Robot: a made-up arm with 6 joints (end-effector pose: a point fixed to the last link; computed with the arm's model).
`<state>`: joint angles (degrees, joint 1 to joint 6).
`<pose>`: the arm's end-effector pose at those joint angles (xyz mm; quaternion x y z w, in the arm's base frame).
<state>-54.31 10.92 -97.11 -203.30 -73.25 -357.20</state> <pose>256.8 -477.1 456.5 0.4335 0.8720 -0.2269 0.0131</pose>
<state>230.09 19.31 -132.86 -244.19 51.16 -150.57</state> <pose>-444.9 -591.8 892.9 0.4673 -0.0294 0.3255 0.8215</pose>
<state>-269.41 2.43 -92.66 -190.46 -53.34 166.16</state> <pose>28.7 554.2 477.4 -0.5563 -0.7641 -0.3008 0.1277</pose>
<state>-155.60 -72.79 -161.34 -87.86 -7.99 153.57</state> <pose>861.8 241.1 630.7 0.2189 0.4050 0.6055 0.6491</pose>
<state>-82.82 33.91 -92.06 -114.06 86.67 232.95</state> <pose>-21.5 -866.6 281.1 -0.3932 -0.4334 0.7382 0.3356</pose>
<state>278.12 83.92 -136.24 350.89 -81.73 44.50</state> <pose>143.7 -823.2 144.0 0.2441 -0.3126 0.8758 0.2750</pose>
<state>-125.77 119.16 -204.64 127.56 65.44 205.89</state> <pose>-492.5 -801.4 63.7 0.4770 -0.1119 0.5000 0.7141</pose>
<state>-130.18 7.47 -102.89 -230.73 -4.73 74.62</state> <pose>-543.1 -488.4 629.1 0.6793 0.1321 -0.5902 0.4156</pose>
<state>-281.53 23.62 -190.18 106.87 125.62 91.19</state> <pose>-144.7 197.0 1006.5 -0.6285 -0.6006 0.4275 0.2479</pose>
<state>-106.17 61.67 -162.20 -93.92 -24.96 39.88</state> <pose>-85.1 -898.7 501.6 0.6437 -0.1303 0.2632 0.7067</pose>
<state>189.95 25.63 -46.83 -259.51 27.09 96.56</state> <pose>-550.2 -60.3 -86.7 0.9486 -0.0164 -0.1618 0.2716</pose>
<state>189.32 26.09 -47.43 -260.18 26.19 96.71</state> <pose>-554.8 -51.9 -87.2 0.9507 -0.0185 -0.1637 0.2627</pose>
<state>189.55 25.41 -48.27 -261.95 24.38 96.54</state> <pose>-566.9 -50.1 -74.1 0.9531 -0.0005 -0.1749 0.2470</pose>
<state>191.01 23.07 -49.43 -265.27 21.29 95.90</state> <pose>-588.9 -58.8 -39.9 0.9533 0.0451 -0.2010 0.2209</pose>
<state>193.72 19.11 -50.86 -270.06 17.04 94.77</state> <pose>-616.7 -80.4 18.3 0.9452 0.1151 -0.2441 0.1840</pose>
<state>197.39 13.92 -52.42 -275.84 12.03 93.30</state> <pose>-641.4 -114.0 98.5 0.9222 0.1969 -0.3024 0.1387</pose>
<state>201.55 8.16 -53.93 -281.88 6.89 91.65</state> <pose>-653.4 -154.6 192.1 0.8828 0.2751 -0.3696 0.0911</pose>
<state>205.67 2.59 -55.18 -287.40 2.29 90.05</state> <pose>-648.9 -194.4 284.6 0.8333 0.3375 -0.4352 0.0488</pose>
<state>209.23 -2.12 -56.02 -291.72 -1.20 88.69</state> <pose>-632.6 -226.1 361.4 0.7850 0.3798 -0.4890 0.0180</pose>
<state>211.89 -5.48 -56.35 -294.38 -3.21 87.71</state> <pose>-613.8 -247.6 411.9 0.7493 0.4051 -0.5239 0.0020</pose>
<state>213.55 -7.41 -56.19 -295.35 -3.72 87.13</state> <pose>-599.8 -260.7 434.7 0.7306 0.4190 -0.5391 0.0001</pose>
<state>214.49 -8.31 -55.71 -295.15 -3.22 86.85</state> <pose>-591.4 -268.8 438.2 0.7251 0.4268 -0.5404 0.0076</pose>
